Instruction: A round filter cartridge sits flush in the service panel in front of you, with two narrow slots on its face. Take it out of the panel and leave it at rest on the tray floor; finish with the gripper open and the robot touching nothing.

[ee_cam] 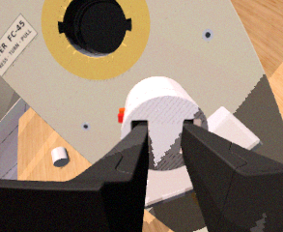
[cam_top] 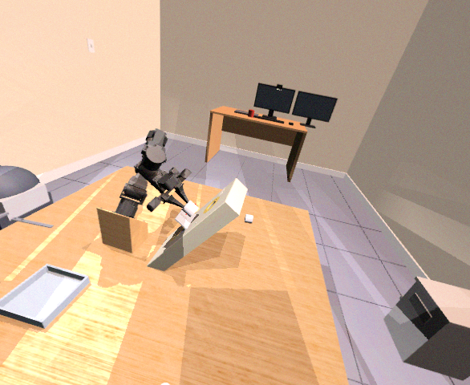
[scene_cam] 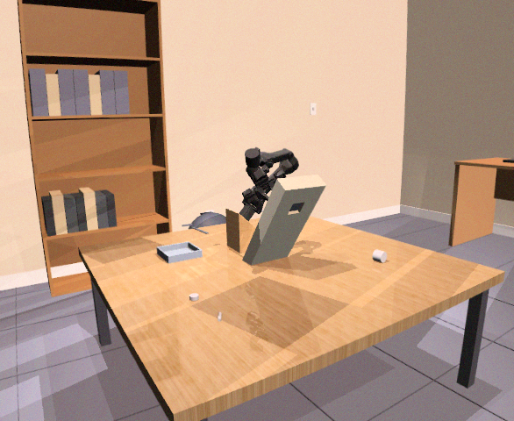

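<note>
Now: the round white filter cartridge 1 cm below my gripper tip and 1 cm ahead of it. Also, from my gripper tip: small peg (36 cm to the right, 32 cm ahead, 25 cm below); grey tray (31 cm to the right, 29 cm behind, 24 cm below).
</note>
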